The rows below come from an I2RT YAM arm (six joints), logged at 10 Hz.
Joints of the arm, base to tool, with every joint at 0 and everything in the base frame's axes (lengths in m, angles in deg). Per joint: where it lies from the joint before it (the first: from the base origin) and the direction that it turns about. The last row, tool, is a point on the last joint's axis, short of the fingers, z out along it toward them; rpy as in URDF.
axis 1: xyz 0.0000 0.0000 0.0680 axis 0 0 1
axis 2: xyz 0.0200 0.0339 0.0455 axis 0 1 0
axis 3: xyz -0.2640 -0.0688 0.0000 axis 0 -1 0
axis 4: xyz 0.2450 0.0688 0.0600 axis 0 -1 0
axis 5: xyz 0.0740 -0.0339 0.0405 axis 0 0 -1
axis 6: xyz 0.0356 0.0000 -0.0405 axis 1 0 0
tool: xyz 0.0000 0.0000 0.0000 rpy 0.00 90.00 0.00
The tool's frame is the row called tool.
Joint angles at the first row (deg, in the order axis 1, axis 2, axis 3, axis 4, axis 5, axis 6):
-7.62, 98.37, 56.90, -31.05, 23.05, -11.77
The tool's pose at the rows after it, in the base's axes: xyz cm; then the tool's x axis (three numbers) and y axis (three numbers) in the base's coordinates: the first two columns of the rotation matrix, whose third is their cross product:
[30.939 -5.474 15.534 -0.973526 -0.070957 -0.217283 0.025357 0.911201 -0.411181]
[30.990 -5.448 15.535 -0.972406 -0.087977 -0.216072 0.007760 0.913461 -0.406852]
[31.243 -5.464 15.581 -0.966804 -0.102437 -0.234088 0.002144 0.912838 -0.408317]
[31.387 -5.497 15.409 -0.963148 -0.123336 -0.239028 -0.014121 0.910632 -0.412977]
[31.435 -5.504 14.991 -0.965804 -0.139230 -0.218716 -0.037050 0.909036 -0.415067]
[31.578 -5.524 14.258 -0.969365 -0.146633 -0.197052 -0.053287 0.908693 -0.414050]
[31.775 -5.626 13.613 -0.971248 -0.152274 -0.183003 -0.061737 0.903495 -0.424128]
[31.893 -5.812 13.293 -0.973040 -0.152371 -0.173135 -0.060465 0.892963 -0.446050]
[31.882 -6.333 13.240 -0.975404 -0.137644 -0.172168 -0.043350 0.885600 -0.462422]
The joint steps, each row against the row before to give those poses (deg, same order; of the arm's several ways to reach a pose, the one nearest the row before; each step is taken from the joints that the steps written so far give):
0.00, 0.00, 0.01, 0.00, -1.20, -0.63
0.00, 0.00, 0.00, 0.24, -0.57, -1.01
0.00, 0.04, -0.03, 1.45, -0.31, -0.83
-0.04, 0.24, -0.28, 1.35, -0.17, -1.31
0.00, 0.79, -0.02, 0.02, 0.00, -1.03
0.00, 1.44, 0.00, 0.35, 0.02, -0.50
-0.07, 1.33, -0.03, 0.92, 0.65, -0.53
-0.15, 0.75, 0.01, 0.72, 1.43, -0.37
-0.81, 0.19, 0.00, 0.48, 1.04, -0.08

